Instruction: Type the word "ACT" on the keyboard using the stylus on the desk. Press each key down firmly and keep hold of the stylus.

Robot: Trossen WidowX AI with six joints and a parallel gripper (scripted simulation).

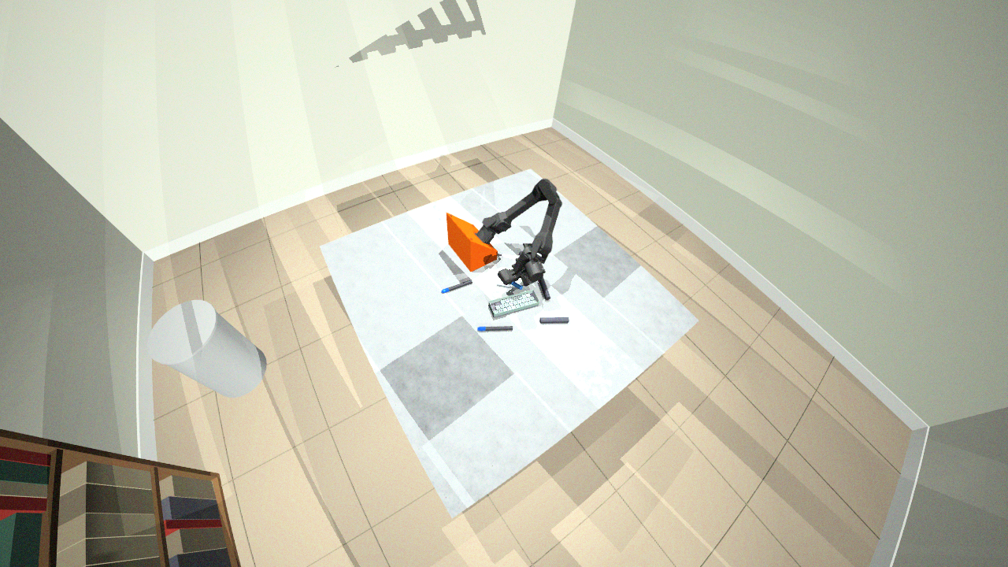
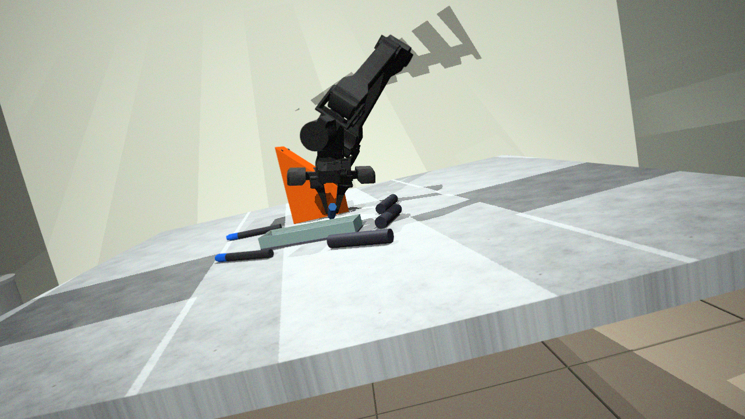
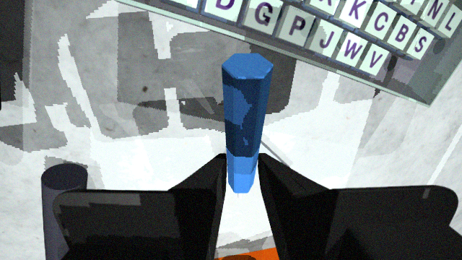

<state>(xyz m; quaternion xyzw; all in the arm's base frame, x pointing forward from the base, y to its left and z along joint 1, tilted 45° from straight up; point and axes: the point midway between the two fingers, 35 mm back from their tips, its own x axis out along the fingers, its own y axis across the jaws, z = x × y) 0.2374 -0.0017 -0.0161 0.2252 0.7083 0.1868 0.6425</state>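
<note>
Now: the stylus tip 5 cm behind my gripper tip and 2 cm below it. Also, from my gripper tip: blue stylus: 2 cm behind, 1 cm below.
</note>
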